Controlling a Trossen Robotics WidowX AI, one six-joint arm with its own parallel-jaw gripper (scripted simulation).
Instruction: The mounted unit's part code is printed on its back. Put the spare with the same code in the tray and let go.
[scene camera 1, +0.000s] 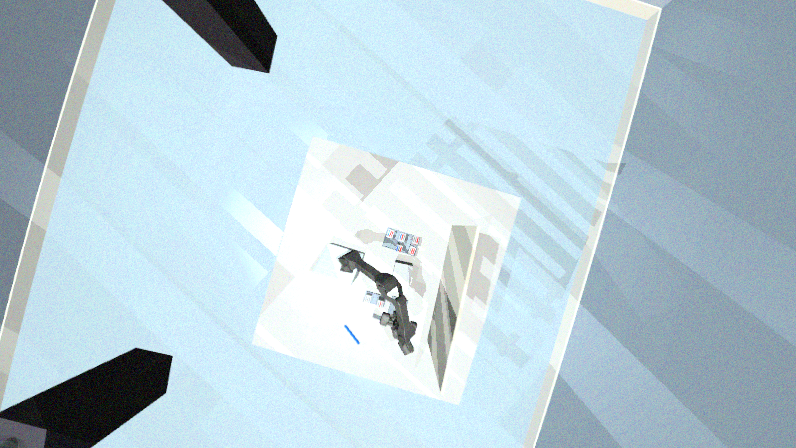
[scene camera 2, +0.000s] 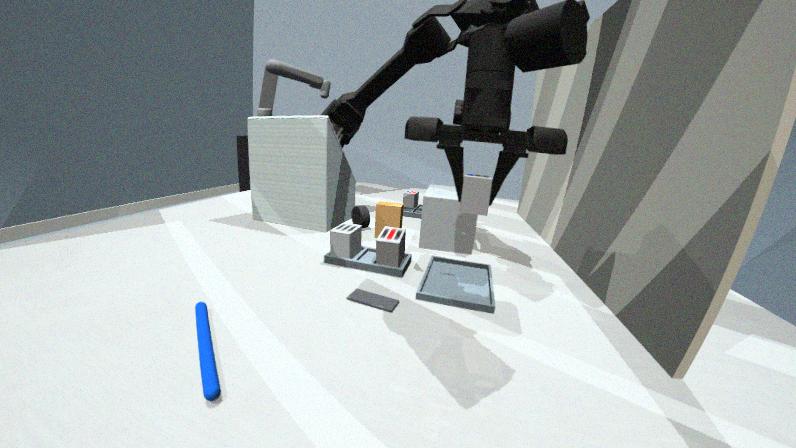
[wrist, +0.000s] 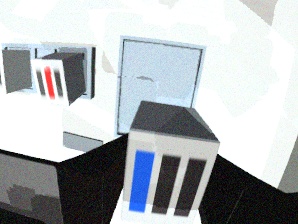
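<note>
My gripper (scene camera 2: 474, 203), visible also in the wrist view (wrist: 163, 144), holds a grey spare block (scene camera 2: 476, 191). A rack (scene camera 2: 365, 260) is present, with the wrist view showing it too (wrist: 88, 53). A grey tray (scene camera 2: 465, 284) appears in the wrist view as well (wrist: 169, 72).
</note>
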